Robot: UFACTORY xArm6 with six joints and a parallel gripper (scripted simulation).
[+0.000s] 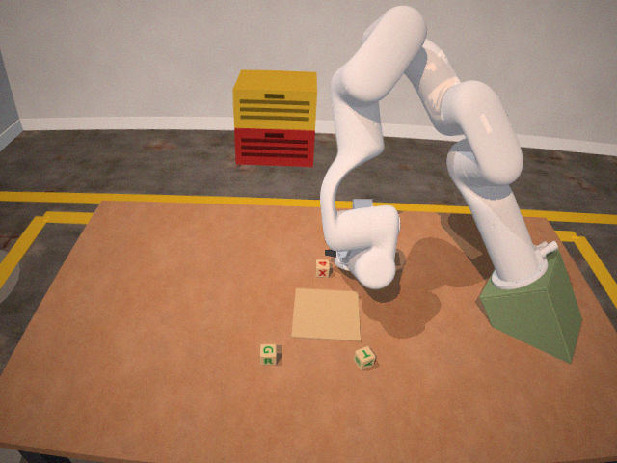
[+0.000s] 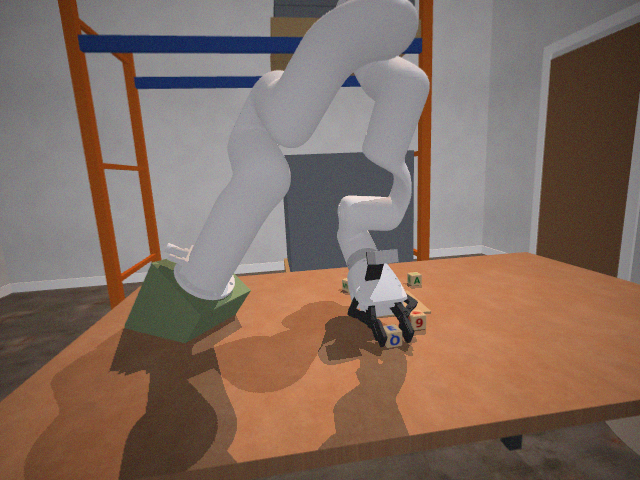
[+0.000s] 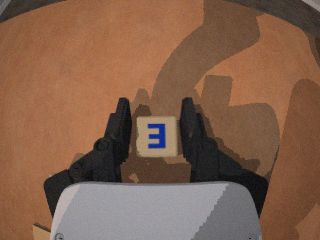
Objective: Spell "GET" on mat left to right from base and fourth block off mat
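Now: the e block 1 cm to the left of my hand and 1 cm below it. Round my hand: tan mat (9 cm ahead, 18 cm to the left, 2 cm below); t block (4 cm ahead, 31 cm to the left, 1 cm below); red-lettered block (8 cm ahead, 5 cm to the left, 1 cm below).
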